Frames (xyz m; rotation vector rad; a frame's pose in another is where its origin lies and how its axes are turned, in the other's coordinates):
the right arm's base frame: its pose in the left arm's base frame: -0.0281 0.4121 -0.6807 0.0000 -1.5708 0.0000
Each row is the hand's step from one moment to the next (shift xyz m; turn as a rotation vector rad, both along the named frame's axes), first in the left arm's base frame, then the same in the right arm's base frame.
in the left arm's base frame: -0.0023 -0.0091 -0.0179 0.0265 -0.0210 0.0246
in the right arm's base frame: -0.0179 -0.0091 0.0023 0.0246 -0.0210 -0.0265
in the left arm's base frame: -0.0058 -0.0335 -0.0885 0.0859 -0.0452 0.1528
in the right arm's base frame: -0.0885 -0.0335 0.0058 0.1528 -0.0452 -0.0859
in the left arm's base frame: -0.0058 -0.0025 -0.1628 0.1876 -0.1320 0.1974
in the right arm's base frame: -0.1628 -0.0025 0.0058 0.1974 -0.1320 -0.1876
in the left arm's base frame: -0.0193 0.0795 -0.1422 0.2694 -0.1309 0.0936
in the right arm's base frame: -0.1422 0.0795 0.0193 0.0936 -0.1309 -0.2694
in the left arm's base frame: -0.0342 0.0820 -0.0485 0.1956 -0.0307 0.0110
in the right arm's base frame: -0.0485 0.0820 0.0342 0.0110 -0.0307 -0.1956
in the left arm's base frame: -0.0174 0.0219 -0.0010 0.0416 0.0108 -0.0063
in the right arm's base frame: -0.0010 0.0219 0.0174 -0.0063 0.0108 -0.0416
